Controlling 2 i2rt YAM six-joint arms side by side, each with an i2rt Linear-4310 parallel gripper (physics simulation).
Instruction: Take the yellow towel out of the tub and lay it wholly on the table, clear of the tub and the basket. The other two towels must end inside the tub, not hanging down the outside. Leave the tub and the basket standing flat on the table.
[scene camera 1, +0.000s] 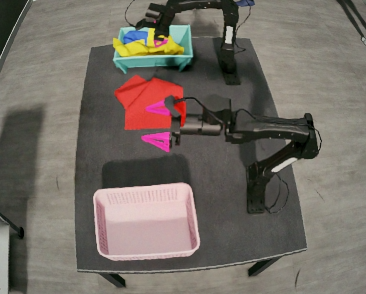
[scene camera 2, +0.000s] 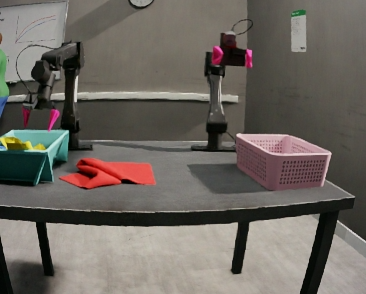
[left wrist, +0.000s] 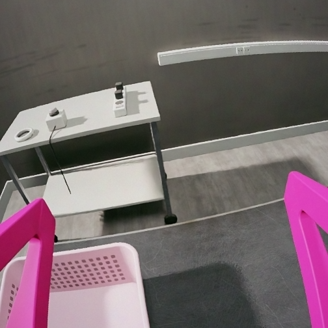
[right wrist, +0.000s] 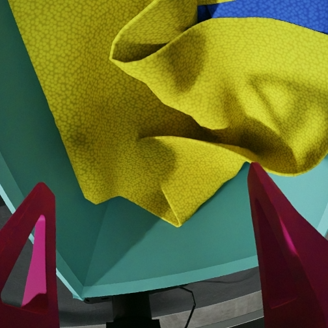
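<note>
The yellow towel (scene camera 1: 131, 49) (scene camera 2: 20, 144) (right wrist: 90, 125) lies crumpled in the teal tub (scene camera 1: 150, 62) (scene camera 2: 20, 167) (right wrist: 165, 252), with one end reaching over the rim at the picture's left in scene camera 1. The blue towel (scene camera 1: 133, 37) (right wrist: 280, 10) is in the tub, partly covered by the yellow one. The red towel (scene camera 1: 142, 116) (scene camera 2: 137, 172) lies folded over on the table, beside the tub. My right gripper (scene camera 1: 159, 41) (scene camera 2: 39, 127) (right wrist: 143, 180) is open above the tub, pointing down. My left gripper (scene camera 1: 145, 123) (scene camera 2: 233, 57) (left wrist: 163, 199) is open and empty, high above the table.
The pink basket (scene camera 1: 150, 257) (scene camera 2: 300, 170) (left wrist: 131, 272) stands flat and empty at the other end of the table (scene camera 1: 220, 220) from the tub. A white cart (left wrist: 40, 112) stands on the floor beyond the table edge in the left wrist view.
</note>
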